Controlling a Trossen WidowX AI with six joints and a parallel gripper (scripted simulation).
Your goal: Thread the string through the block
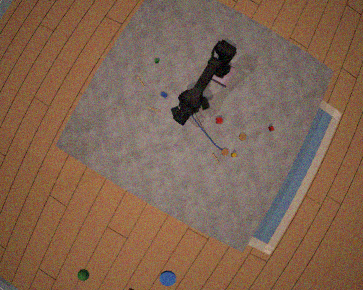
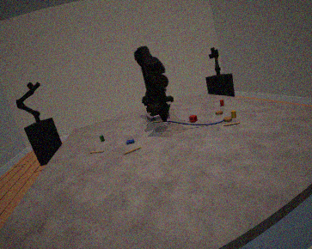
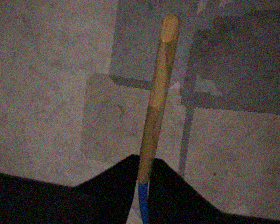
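Now: gripper tip 1 cm past the thin stick and 1 cm to the left of it. Also, from my gripper tip: round button 10 cm ahead, 28 cm to the left, 5 cm below; red wooden block 4 cm behind, 17 cm to the left, 4 cm below; blue piece 3 cm behind, 18 cm to the right, 5 cm below.
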